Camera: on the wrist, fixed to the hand. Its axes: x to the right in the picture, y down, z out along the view.
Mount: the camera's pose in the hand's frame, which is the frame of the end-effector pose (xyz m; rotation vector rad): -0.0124 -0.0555 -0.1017 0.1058 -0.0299 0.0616
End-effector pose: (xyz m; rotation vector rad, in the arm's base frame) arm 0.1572 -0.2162 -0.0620 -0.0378 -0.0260 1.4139
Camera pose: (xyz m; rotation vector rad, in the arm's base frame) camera 0.2142 -0.2382 -0.1612 0.0706 0.0254 1.4755
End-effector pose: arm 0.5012 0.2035 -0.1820 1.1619 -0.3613 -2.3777
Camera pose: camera 0.5723 0.2543 -0.2590 1.1457 -0.5311 -2.3492
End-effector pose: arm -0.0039 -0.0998 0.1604 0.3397 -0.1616 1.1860
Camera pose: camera 0.0375 -0.0943 0.0516 0.4481 -0.1364 1.2535
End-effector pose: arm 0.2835 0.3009 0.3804 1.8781 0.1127 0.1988
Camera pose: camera 0.2528 0.4109 0.3573 1.9907 0.0457 0.2104
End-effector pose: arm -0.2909 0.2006 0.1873 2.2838 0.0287 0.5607
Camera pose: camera -0.3348 0.3069 0.2057 2.4025 -0.0274 0.5688
